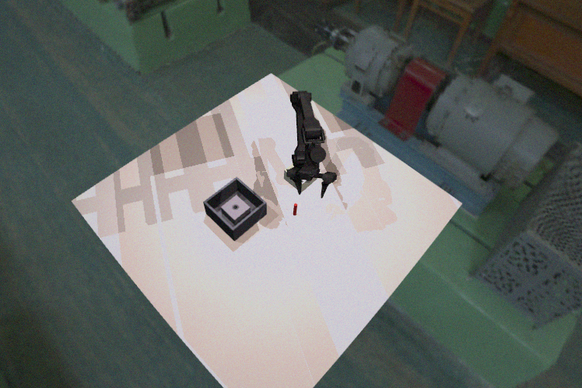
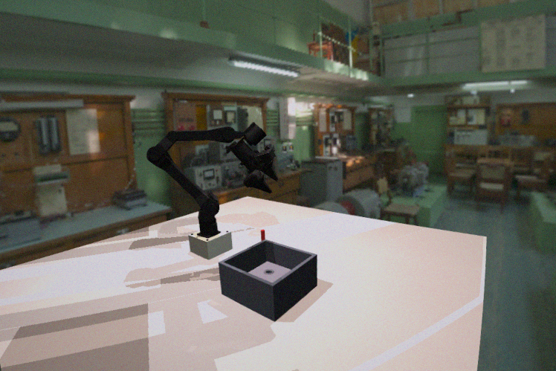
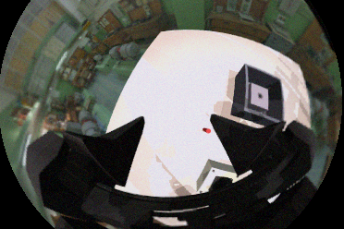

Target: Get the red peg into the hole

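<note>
Now: the red peg 10 mm behind my gripper tip, 70 mm to the right of it and 190 mm below it. From my gripper tip the other things lie so: dark box (170 mm ahead, 260 mm to the right, 200 mm below); then grey plate (170 mm ahead, 260 mm to the right, 180 mm below).
</note>
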